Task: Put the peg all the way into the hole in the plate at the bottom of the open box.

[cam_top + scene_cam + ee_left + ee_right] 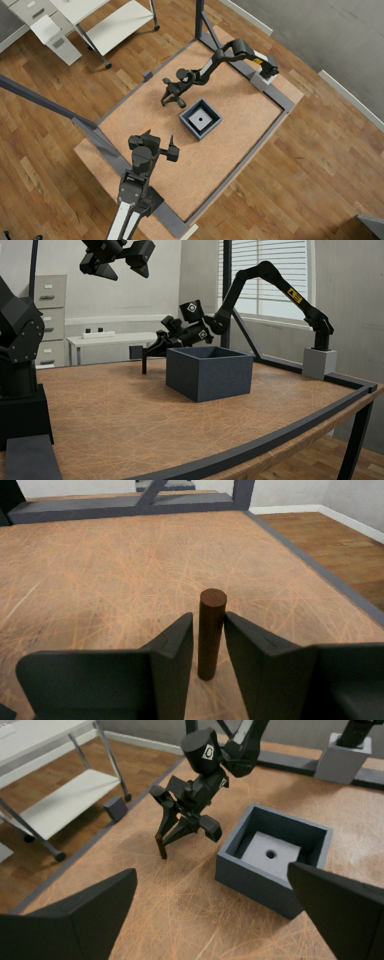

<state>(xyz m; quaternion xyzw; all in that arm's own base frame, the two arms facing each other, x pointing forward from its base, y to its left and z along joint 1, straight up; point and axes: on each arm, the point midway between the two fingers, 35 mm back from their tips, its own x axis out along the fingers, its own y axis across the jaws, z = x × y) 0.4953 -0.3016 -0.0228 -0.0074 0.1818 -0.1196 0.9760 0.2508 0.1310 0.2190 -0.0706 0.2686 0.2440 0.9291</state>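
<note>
My left gripper is now 30 mm to the left of the brown peg, 30 mm above it and 10 mm past it. Also, from my left hand: dark box 210 mm ahead, 50 mm below, 40 mm to the left; then dark frame rail 530 mm ahead, 60 mm below, 20 mm to the left; then pale plate 210 mm ahead, 40 mm to the left, 30 mm below.
</note>
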